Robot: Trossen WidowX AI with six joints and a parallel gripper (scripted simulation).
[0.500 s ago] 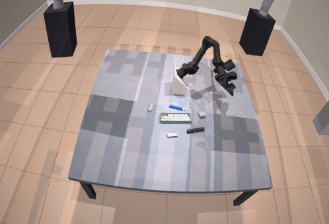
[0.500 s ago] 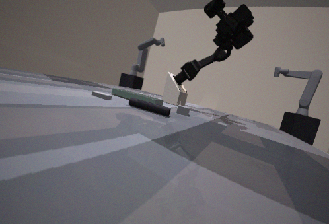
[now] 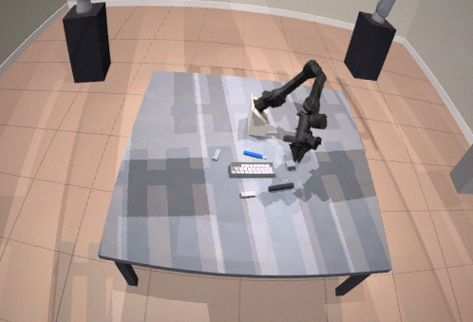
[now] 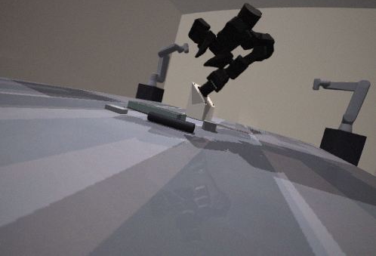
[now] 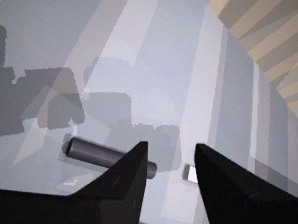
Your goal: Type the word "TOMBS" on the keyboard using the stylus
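The blue stylus is 180 mm behind my gripper tip, 110 mm to the right of it and 170 mm below it. From my gripper tip the other things lie so: small grey cube: 120 mm behind, 40 mm to the left, 160 mm below; then dark bar: 10 mm ahead, 30 mm to the right, 160 mm below.
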